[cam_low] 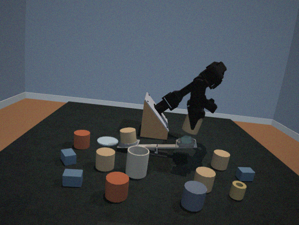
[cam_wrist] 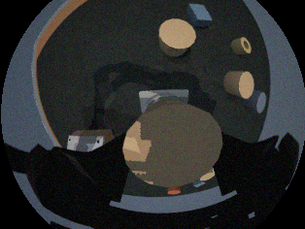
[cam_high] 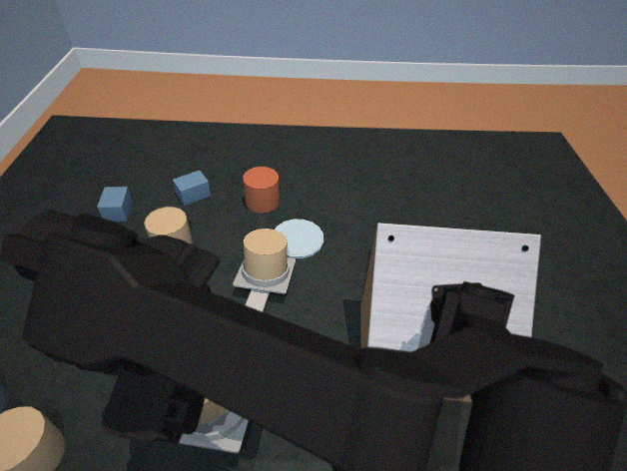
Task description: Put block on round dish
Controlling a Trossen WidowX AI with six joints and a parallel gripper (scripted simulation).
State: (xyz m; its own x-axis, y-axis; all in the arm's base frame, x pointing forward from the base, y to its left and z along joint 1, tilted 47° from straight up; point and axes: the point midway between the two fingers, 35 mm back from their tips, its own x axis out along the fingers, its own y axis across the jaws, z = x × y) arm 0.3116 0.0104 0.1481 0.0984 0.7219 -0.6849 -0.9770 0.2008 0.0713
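The mint block lies 70 mm below my gripper tip and 10 mm to the right of it. From my gripper tip the other things lie so: blue-grey cylinder: 320 mm ahead, 120 mm below, 30 mm to the right; small yellow ring: 270 mm ahead, 130 mm below, 120 mm to the left; white hollow cylinder: 230 mm to the right, 150 mm ahead, 110 mm below.
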